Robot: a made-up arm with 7 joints. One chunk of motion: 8 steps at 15 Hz.
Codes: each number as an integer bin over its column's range. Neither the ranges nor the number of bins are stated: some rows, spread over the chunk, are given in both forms.
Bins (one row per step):
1: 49 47 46 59 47 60 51
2: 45 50 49 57 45 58 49
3: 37 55 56 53 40 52 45
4: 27 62 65 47 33 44 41
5: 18 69 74 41 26 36 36
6: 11 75 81 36 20 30 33
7: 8 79 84 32 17 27 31
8: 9 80 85 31 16 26 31
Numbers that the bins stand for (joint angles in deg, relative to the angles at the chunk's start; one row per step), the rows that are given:
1: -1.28 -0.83 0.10 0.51 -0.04 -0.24 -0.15
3: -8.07 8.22 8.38 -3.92 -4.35 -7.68 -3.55
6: -22.78 30.85 29.09 -16.45 -16.68 -28.12 -10.33
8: -23.91 36.51 32.40 -20.14 -19.14 -31.84 -11.46
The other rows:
2: -3.55 2.57 2.59 -0.97 -1.27 -2.10 -1.28
4: -13.73 16.14 15.84 -8.34 -8.67 -15.11 -5.81
5: -18.82 24.06 23.29 -12.77 -12.98 -22.55 -8.64
7: -24.47 35.37 31.58 -19.40 -18.53 -30.91 -11.46

